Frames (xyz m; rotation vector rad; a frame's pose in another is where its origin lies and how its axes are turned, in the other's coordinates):
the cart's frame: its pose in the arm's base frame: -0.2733 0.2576 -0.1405 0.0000 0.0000 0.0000
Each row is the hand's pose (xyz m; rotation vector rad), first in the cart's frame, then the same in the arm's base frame.
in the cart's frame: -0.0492 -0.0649 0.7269 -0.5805 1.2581 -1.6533
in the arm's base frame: -0.3225 0.1927 0.5864 -0.5805 1.2581 -1.6533
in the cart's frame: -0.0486 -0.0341 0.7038 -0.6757 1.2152 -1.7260
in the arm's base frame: -0.3219 0.2235 0.5633 -0.6757 1.2152 -1.7260
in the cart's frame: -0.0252 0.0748 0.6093 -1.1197 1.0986 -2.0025
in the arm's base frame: -0.2985 0.3324 0.4688 -1.1197 1.0986 -2.0025
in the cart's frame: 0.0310 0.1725 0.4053 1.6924 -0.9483 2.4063
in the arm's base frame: -0.2423 0.4301 0.2648 1.6924 -0.9483 2.4063
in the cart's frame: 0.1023 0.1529 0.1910 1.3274 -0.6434 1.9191
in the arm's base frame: -0.1710 0.4105 0.0505 1.3274 -0.6434 1.9191
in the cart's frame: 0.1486 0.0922 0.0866 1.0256 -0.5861 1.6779
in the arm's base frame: -0.1247 0.3498 -0.0539 1.0256 -0.5861 1.6779
